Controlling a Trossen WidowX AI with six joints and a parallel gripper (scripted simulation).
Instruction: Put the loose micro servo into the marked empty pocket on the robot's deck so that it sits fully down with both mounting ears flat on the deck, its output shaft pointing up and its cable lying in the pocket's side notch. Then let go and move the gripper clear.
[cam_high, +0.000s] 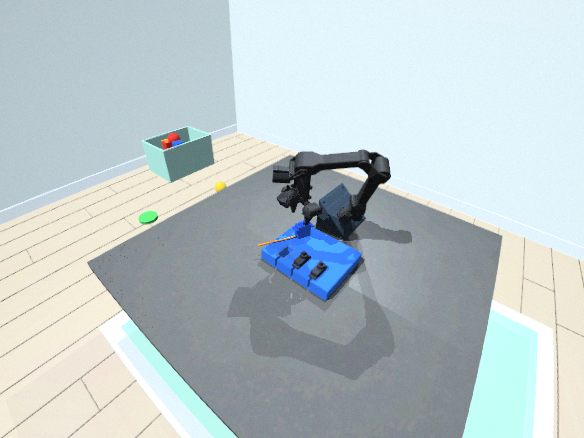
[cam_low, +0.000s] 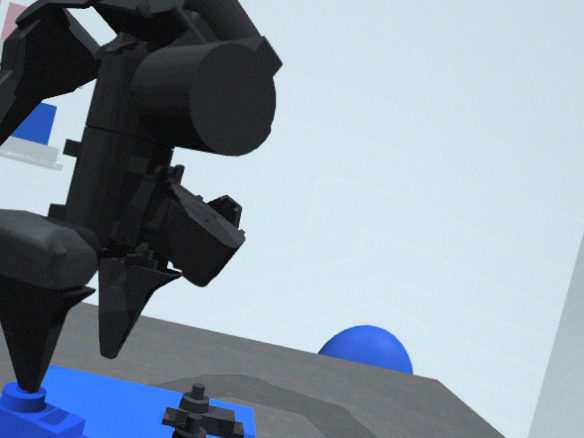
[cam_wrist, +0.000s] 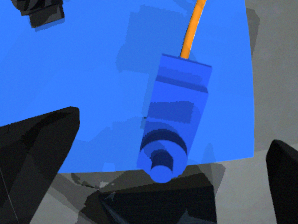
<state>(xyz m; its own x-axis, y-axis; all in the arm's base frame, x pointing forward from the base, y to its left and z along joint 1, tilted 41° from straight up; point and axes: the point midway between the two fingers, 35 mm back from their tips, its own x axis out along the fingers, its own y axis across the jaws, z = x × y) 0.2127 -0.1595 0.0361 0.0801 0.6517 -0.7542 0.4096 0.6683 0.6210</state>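
Right now my gripper tip is 9 cm to the right of the blue deck and 11 cm above it.
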